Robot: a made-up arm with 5 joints.
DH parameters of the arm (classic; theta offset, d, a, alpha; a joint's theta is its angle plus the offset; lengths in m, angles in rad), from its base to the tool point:
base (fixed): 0.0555 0 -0.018 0
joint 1: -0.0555 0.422 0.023 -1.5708
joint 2: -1.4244 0 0.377 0
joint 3: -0.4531 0 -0.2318 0
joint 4: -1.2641 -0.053 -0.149 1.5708
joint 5: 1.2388 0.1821 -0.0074 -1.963
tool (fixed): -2.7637 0.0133 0 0
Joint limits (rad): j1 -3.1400..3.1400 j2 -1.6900..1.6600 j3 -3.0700..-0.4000 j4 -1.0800..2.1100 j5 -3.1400..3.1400
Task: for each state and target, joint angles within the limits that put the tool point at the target. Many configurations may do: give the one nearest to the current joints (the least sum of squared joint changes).
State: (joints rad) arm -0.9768 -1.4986 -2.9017 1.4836 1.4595
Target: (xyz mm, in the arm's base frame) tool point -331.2 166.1 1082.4
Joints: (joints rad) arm -0.6808 -0.9080 -2.7168 1.4121 1.4415
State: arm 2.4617 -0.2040 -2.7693 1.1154 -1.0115
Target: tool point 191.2 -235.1 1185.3
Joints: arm 2.1632 -0.5491 -2.9507 0.9078 -0.9999
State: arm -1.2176 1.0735 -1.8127 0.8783 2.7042
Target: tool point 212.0 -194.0 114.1
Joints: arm -0.5118 1.1995 -1.1214 1.3007 2.7457
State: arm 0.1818 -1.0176 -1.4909 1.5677 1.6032
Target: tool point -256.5 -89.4 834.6
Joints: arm 0.0889 -1.5628 -1.6225 1.6613 1.6183
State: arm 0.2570 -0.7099 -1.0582 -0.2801 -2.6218
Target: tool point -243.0 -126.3 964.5
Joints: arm 0.3381 -1.3789 -0.9012 -0.3927 -2.6347
